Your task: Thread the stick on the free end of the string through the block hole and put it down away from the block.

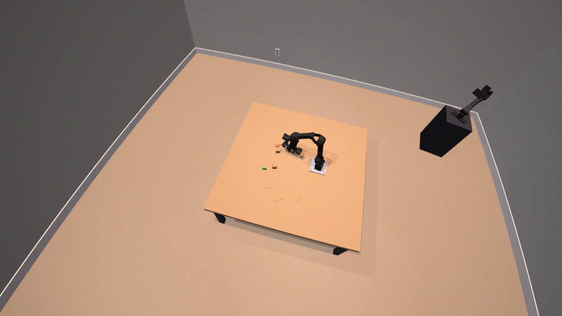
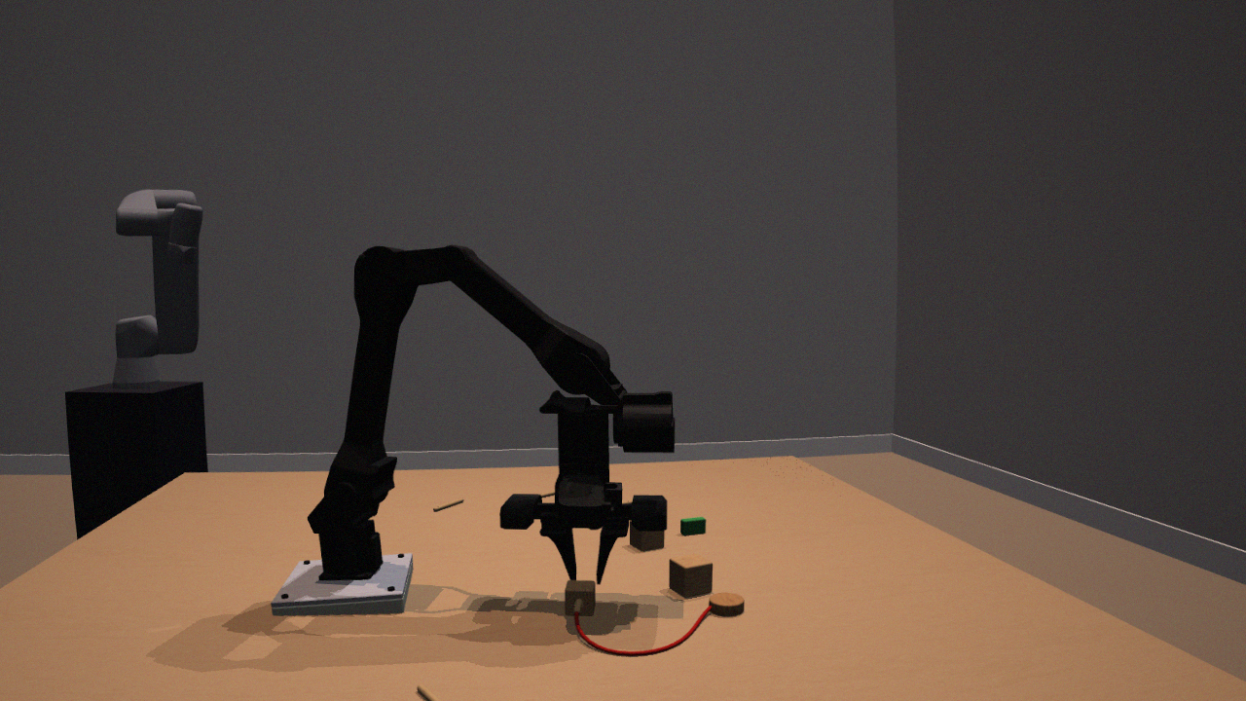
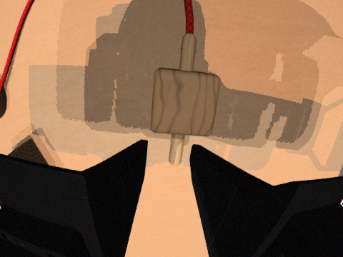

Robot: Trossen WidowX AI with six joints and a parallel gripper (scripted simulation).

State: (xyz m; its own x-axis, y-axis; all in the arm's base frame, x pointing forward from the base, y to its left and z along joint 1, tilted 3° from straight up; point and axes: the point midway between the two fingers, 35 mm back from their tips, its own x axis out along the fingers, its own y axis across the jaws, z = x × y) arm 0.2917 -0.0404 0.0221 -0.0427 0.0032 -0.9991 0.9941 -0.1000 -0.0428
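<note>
Now: gripper tip 4 cm to the left of the thin wooden stick, 1 cm past it and 1 cm above it. Round my gripper tip: round wooden button 16 cm ahead, 3 cm to the right, 2 cm below; then small green block 26 cm to the left, 16 cm ahead, 1 cm below.
</note>
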